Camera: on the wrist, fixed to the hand. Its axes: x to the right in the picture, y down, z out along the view.
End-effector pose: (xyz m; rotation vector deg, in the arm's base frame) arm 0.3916 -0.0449 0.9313 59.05 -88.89 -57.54
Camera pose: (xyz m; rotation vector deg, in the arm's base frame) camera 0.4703 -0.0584 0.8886 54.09 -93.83 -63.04
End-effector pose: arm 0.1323 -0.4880 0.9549 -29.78 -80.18 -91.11
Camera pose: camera 0.1095 -0.5541 0.8974 -37.91 -83.70 -91.33
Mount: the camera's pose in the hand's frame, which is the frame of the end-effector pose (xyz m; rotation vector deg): -0.0114 -0.0551 -0.0709 -1.98 -7.33 0.92
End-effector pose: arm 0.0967 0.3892 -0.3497 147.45 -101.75 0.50
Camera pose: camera 0.1444 0.4205 -0.2795 -145.64 102.33 10.62
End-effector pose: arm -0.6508 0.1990 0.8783 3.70 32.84 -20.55
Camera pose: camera -0.7157 0.1622 0.8271 0.74 25.89 -19.17
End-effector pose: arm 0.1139 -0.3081 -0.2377 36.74 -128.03 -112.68
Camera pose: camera 0.1621 -0.3738 -0.2771 28.96 -129.66 -119.72
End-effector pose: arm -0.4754 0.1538 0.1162 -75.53 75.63 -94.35
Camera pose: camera -0.5339 0.2019 0.1657 -80.53 73.61 -86.44
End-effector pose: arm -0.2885 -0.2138 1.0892 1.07 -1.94 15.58
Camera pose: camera -0.2825 -0.2683 1.0172 0.08 -9.51 16.38
